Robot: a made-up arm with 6 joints.
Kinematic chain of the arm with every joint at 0, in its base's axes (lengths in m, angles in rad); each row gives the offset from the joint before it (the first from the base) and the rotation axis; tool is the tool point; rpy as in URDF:
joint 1: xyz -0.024 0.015 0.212 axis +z
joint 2: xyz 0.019 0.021 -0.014 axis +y
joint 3: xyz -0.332 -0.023 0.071 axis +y
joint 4: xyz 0.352 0.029 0.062 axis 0.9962 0 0.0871
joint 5: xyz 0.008 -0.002 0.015 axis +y
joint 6: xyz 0.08 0.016 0.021 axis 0.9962 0 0.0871
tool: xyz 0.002 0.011 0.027 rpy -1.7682 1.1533 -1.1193
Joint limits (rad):
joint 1: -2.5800..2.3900
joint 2: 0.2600..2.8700
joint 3: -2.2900..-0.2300
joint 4: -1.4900..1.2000
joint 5: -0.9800..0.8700
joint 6: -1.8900..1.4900
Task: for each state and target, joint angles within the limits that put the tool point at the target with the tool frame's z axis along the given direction. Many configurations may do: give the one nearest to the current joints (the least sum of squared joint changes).
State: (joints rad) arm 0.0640 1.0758 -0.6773 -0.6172 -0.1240 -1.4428
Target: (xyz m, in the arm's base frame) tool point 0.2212 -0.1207 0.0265 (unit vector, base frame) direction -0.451 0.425 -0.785
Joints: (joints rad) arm -0.7758 1.9659 -0.3298 -0.2273 0.0378 -1.1048
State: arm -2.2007 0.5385 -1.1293 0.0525 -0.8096 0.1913
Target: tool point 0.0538 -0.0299 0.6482 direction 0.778 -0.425 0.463
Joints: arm -1.9745 0.3234 -0.6994 -0.5227 -0.9800 0.5692
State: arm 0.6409 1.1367 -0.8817 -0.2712 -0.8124 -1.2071
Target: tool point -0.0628 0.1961 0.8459 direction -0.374 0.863 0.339
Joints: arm 1.4906 0.9258 -1.4678 0.1940 -0.2016 -0.6209
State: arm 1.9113 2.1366 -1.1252 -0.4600 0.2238 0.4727
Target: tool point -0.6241 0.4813 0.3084 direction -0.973 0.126 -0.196
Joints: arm 2.3900 2.4674 -2.0145 -0.1405 -0.5284 -0.1831
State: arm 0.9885 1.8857 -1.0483 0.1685 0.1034 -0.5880
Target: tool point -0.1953 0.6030 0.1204 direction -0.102 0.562 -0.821
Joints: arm 1.7342 2.2420 -1.1846 -0.0499 -0.6609 -1.3081
